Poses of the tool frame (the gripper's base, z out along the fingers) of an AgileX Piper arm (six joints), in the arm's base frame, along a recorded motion.
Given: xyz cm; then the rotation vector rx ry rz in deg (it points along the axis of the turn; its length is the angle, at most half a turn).
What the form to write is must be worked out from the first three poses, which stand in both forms.
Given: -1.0 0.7 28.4 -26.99 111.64 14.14
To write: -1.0 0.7 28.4 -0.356 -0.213 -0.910 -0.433 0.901 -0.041
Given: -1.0 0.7 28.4 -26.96 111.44 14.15
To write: -1.0 0.7 28.4 -0.353 -0.212 -0.911 -0.433 0.901 -0.042
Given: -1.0 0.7 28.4 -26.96 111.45 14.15
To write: -1.0 0.7 28.4 -0.353 -0.212 -0.911 -0.433 0.901 -0.041
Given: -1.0 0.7 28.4 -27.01 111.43 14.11
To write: -1.0 0.7 28.4 -0.353 -0.212 -0.911 -0.433 0.900 -0.042
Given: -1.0 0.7 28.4 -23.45 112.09 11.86
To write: -1.0 0.7 28.4 -0.366 -0.189 -0.911 -0.376 0.926 -0.042
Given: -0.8 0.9 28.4 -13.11 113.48 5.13
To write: -0.8 0.9 28.4 -0.394 -0.120 -0.911 -0.202 0.979 -0.042
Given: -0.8 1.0 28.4 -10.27 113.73 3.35
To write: -0.8 1.0 28.4 -0.399 -0.100 -0.911 -0.153 0.987 -0.041
